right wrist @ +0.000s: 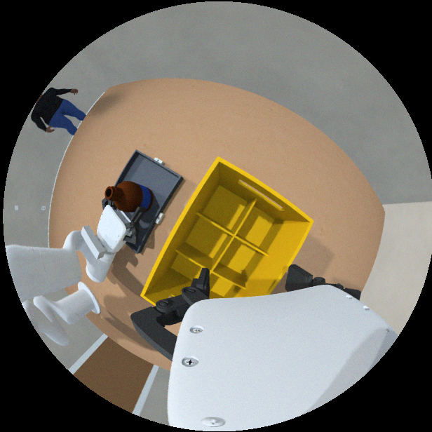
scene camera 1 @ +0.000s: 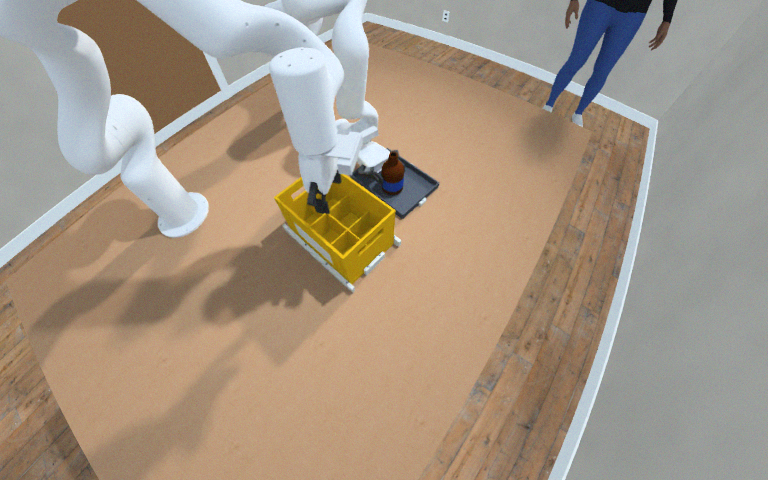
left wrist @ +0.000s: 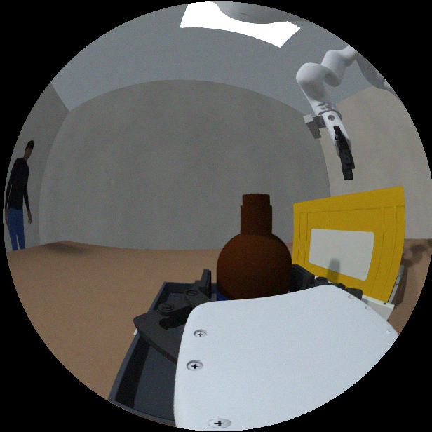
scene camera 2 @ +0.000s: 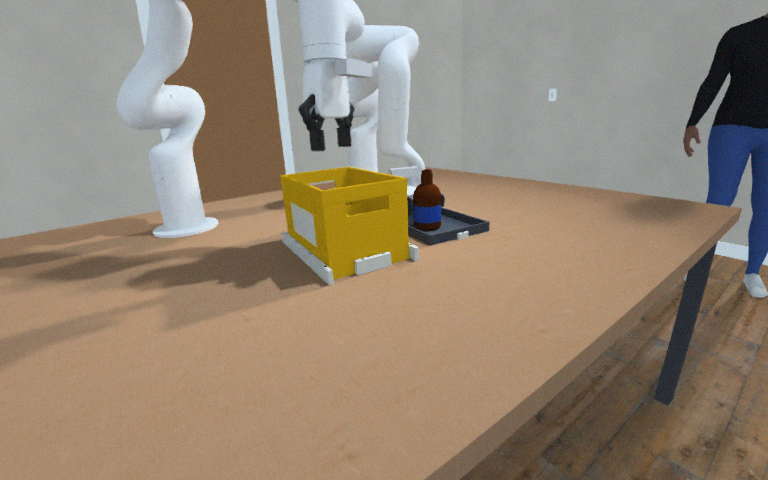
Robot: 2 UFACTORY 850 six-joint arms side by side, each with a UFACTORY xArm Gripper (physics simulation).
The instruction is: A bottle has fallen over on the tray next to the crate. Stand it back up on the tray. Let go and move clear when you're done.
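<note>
The brown bottle with a blue label (scene camera 1: pixel 393 173) (scene camera 2: pixel 427 203) (left wrist: pixel 254 265) (right wrist: pixel 131 196) stands upright on the dark tray (scene camera 1: pixel 417 193) (scene camera 2: pixel 464 224) (right wrist: pixel 156 172). My left gripper (left wrist: pixel 252 280) (right wrist: pixel 131 195) is low over the tray, with its fingers on either side of the bottle. It is open; a narrow gap shows between one finger and the bottle in the left wrist view. The label is mostly hidden there. My right gripper (scene camera 1: pixel 329 193) (scene camera 2: pixel 330 144) (right wrist: pixel 250 280) is open and empty above the yellow crate (scene camera 1: pixel 370 249) (scene camera 2: pixel 365 240) (left wrist: pixel 390 235) (right wrist: pixel 187 220).
The crate is beside the tray, with empty compartments inside. White locating blocks (scene camera 1: pixel 374 263) (scene camera 2: pixel 372 263) sit along the crate's base. A person (scene camera 1: pixel 603 53) (scene camera 2: pixel 741 107) (left wrist: pixel 18 200) (right wrist: pixel 57 111) stands beyond the table.
</note>
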